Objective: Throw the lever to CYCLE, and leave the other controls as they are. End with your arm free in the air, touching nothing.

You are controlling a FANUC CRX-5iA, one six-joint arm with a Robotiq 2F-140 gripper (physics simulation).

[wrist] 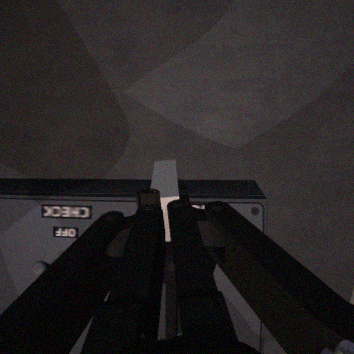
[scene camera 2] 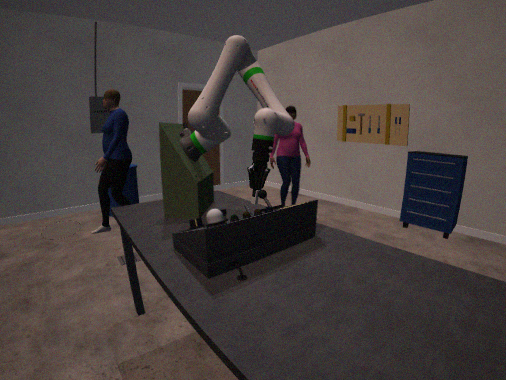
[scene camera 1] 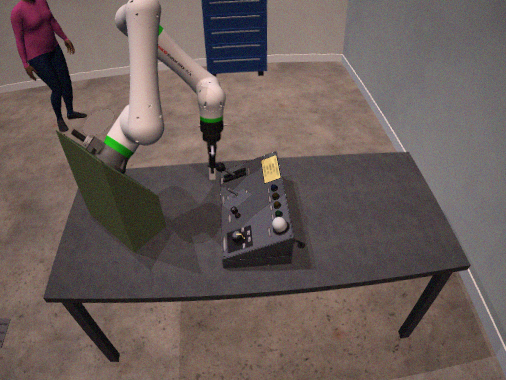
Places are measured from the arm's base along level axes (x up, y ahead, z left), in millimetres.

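Where they show: gripper, fingertip midpoint: (wrist: 166,176) (scene camera 2: 254,203) (scene camera 1: 212,178); arm's base, link origin: (scene camera 2: 188,150) (scene camera 1: 108,163).
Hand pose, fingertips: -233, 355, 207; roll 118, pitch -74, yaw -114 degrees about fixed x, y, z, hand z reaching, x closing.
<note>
Things, the pixels of their top centre, and the offset from my fingertips, as dx, dy, dz. "pt": a spot on its surface instead.
- black ball-topped lever, top centre: (wrist: 181,277) (scene camera 1: 219,163) (scene camera 2: 262,189) +70, +34, +23
- CHECK label, top centre: (wrist: 64,212) -27, +64, -93
- OFF label, surface spot: (wrist: 65,232) pt -22, +82, -89
- toggle, top centre: (scene camera 1: 232,188) +32, +103, -86
- black knob, top centre: (scene camera 1: 234,208) +38, +129, -203
- selector, top centre: (scene camera 2: 195,217) (scene camera 1: 237,232) +30, +158, -320
- white dome, surface spot: (scene camera 2: 215,216) (scene camera 1: 285,223) pt +84, +331, -307
- side crank, surface spot: (scene camera 2: 242,276) (scene camera 1: 302,244) pt -89, +403, -258
The console (scene camera 1: 256,201) (scene camera 2: 260,242) stands on the table. The black ball-topped lever (scene camera 1: 220,167) (scene camera 2: 261,194) sits in a slot at the console's far end and leans towards the left, HOLD, side in scene camera 1. My gripper (scene camera 1: 212,175) (scene camera 2: 254,194) (wrist: 166,176) is shut and empty, pointing down beside the ball on that left side. Whether the fingers touch the ball cannot be told. In the wrist view the fingers hide the lever and most of its labels; the CHECK label (wrist: 66,211) and OFF label (wrist: 65,232) show beside them.
The console also carries a toggle (scene camera 1: 232,192), a black knob (scene camera 1: 234,210), a selector (scene camera 1: 238,236), several buttons, a white dome (scene camera 1: 280,224) (scene camera 2: 215,216) and a side crank (scene camera 1: 300,244) (scene camera 2: 242,276). A green angled block (scene camera 1: 117,205) (scene camera 2: 185,175) stands by the arm's base. Two people stand beyond the table.
</note>
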